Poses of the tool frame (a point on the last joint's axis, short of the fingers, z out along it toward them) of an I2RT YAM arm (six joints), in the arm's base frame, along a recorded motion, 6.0 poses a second.
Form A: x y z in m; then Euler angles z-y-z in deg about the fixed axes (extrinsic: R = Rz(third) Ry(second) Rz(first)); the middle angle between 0 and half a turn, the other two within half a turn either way.
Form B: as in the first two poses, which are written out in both.
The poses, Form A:
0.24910, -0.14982, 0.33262, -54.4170, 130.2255, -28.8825
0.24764, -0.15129, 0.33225, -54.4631, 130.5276, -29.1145
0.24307, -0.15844, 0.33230, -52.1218, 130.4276, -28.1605
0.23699, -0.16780, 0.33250, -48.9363, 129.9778, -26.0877
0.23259, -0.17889, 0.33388, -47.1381, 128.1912, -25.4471
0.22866, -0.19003, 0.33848, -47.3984, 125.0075, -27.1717
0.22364, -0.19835, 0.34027, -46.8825, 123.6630, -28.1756
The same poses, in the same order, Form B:
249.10, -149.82, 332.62, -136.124, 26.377, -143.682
247.64, -151.29, 332.25, -136.413, 26.218, -144.012
243.07, -158.44, 332.30, -137.184, 27.864, -144.929
236.99, -167.80, 332.50, -138.036, 30.224, -145.326
232.59, -178.89, 333.88, -137.023, 32.319, -145.294
228.66, -190.03, 338.48, -133.577, 33.671, -144.986
223.64, -198.35, 340.27, -132.376, 34.672, -145.606

